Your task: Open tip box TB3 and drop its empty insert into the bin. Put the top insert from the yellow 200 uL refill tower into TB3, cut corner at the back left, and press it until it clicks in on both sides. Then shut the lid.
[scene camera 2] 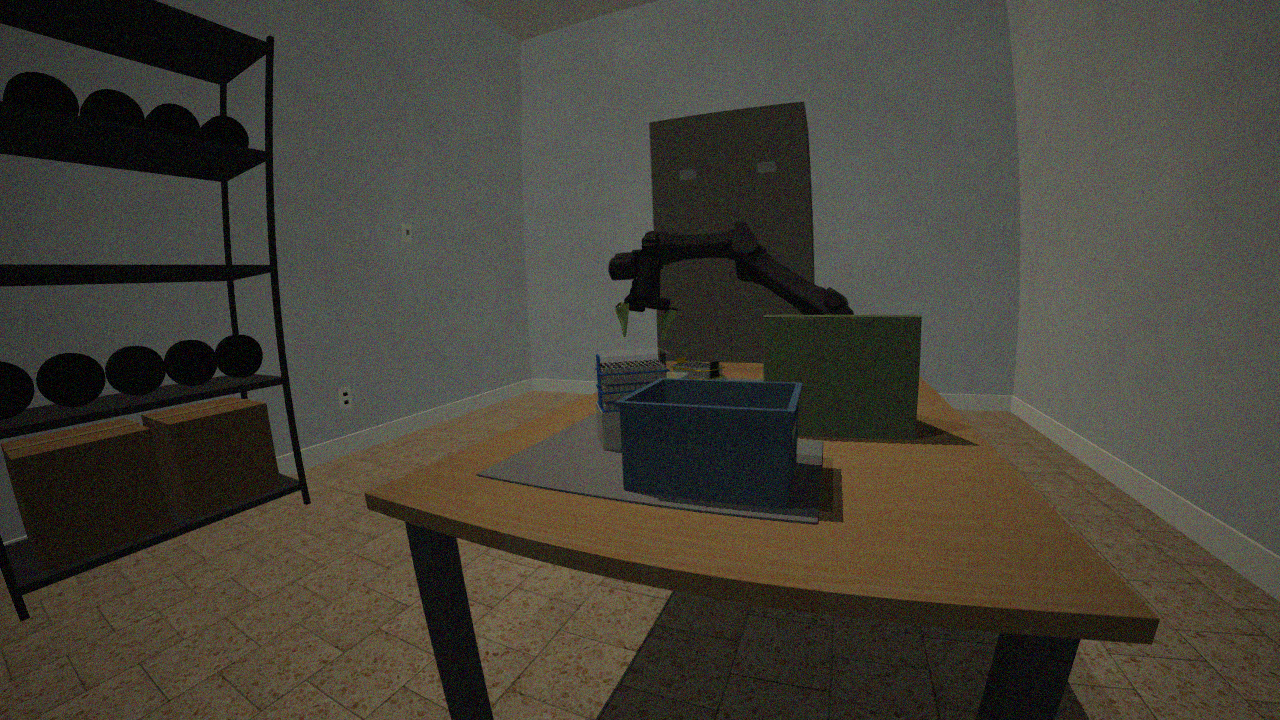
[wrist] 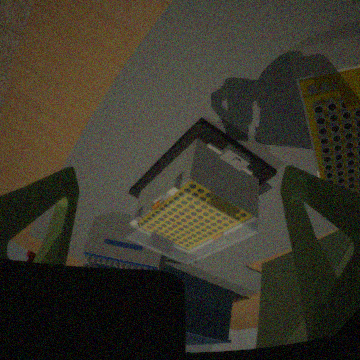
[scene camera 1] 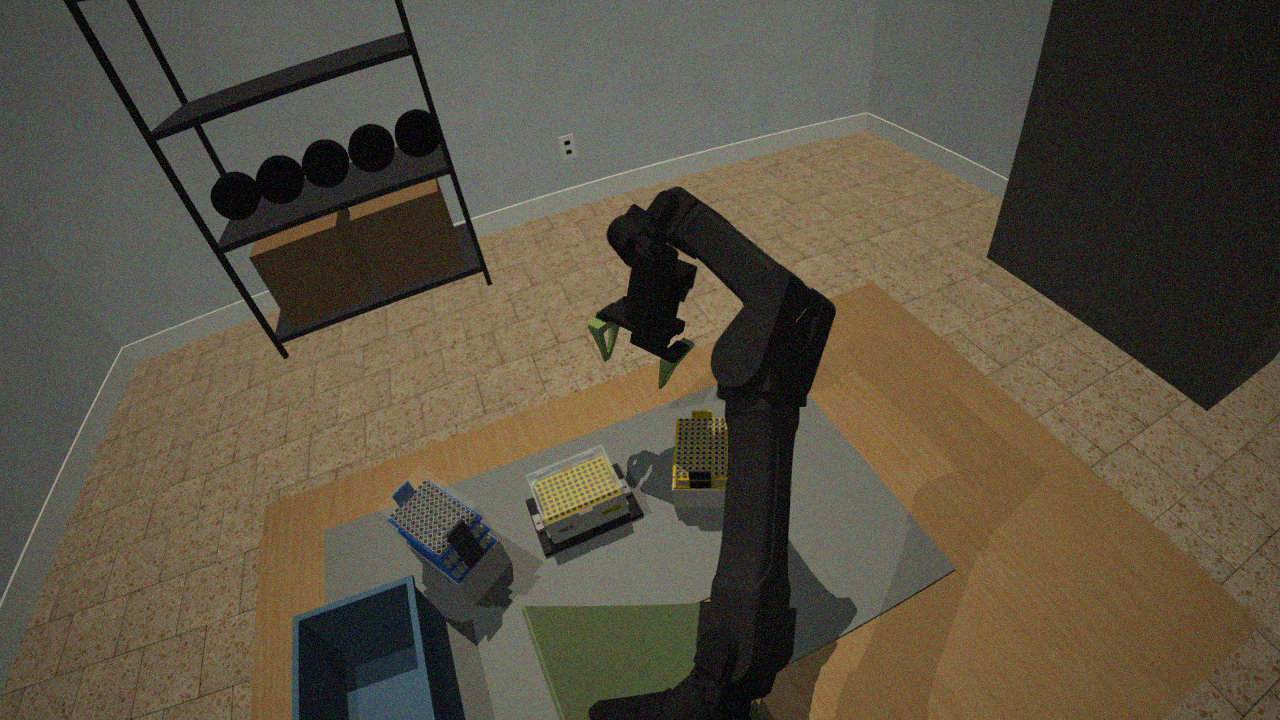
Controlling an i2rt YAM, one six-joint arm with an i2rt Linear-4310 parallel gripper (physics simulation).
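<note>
My gripper (scene camera 1: pixel 633 372) (scene camera 2: pixel 645 334) (wrist: pixel 179 177) is open and empty, high above the mat. In the wrist view its green fingers stand on either side of the tip box (scene camera 1: pixel 579 501) (wrist: pixel 225 172), which sits in a dark holder. The box shows a yellow perforated insert (scene camera 1: pixel 575 488) (wrist: pixel 192 215); its clear lid looks closed over it. No TB3 label is readable. The yellow refill tower (scene camera 1: pixel 698 447) (wrist: pixel 337 135) stands to the right, partly hidden by the arm in scene camera 1 and cut off in the wrist view. The blue bin (scene camera 1: pixel 436 658) (scene camera 2: pixel 707 456) (wrist: pixel 210 305) stands at the near left.
A blue refill tower (scene camera 1: pixel 435 519) (scene camera 2: pixel 626 385) (wrist: pixel 125 245) stands left of the tip box, near the bin. A tall green block (scene camera 1: pixel 608 644) (scene camera 2: pixel 841 376) (wrist: pixel 280 305) stands near the arm's base. A grey mat (scene camera 1: pixel 877 510) (scene camera 2: pixel 546 474) lies on the wooden table (scene camera 1: pixel 1029 528) (scene camera 2: pixel 966 537).
</note>
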